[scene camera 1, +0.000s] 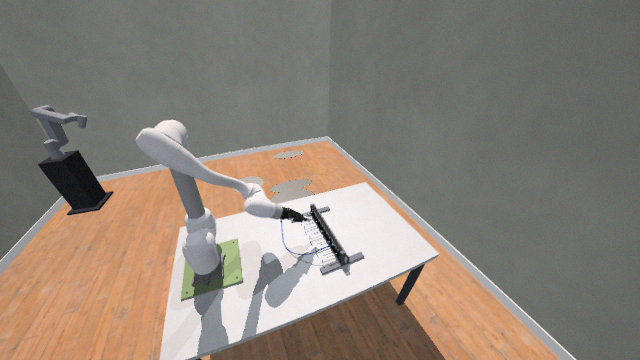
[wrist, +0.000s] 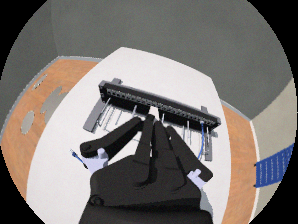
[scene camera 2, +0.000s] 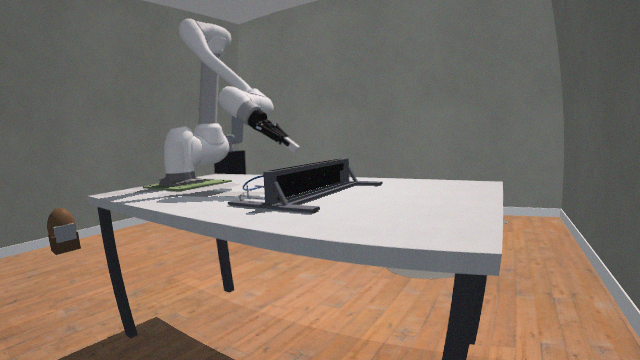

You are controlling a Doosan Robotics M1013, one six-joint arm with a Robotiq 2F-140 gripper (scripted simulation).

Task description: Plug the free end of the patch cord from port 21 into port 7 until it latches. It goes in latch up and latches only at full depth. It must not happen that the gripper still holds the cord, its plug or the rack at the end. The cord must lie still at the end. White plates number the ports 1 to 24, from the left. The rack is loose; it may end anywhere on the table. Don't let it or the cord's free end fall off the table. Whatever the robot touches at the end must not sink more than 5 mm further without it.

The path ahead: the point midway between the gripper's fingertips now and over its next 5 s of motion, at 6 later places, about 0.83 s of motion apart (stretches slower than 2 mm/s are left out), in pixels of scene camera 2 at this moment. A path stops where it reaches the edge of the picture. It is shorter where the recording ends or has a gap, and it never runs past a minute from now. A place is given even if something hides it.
My gripper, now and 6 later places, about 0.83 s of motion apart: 297, 150; 307, 158; 282, 138; 276, 138; 266, 140; 293, 161; 277, 149
